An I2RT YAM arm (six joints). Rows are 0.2 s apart.
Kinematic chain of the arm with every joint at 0, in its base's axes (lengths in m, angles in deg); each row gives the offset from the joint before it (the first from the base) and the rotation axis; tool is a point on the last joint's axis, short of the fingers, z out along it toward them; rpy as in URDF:
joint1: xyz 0 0 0.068 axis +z
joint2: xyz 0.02 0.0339 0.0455 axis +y
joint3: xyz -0.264 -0.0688 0 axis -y
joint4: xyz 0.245 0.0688 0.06 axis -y
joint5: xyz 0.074 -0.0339 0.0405 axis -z
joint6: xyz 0.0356 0 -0.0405 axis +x
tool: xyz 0 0 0 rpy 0 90 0
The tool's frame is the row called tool.
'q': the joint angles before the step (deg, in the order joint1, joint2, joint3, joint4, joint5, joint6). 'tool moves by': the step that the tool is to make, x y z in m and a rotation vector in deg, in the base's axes. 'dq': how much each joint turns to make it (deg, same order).
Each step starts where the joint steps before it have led.
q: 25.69, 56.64, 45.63, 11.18, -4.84, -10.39
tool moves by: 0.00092, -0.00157, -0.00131, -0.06, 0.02, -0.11
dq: -0.50, 0.02, -0.27, 0.24, -0.39, -0.04
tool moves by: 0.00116, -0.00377, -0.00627, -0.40, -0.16, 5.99
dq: -2.16, -0.02, -1.39, 1.29, -8.15, -0.42
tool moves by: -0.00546, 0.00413, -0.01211, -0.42, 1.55, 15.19
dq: -0.81, 0.00, -2.08, 0.48, -16.00, 0.00
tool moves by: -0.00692, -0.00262, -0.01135, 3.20, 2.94, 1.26
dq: -0.16, -1.77, -3.65, 2.72, -1.50, 4.67
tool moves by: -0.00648, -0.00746, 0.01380, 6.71, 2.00, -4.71
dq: -0.56, -2.80, 0.24, 1.36, 4.33, 7.82
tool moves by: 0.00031, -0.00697, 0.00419, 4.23, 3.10, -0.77
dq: -1.88, -0.63, 0.24, 0.31, -0.73, 5.74
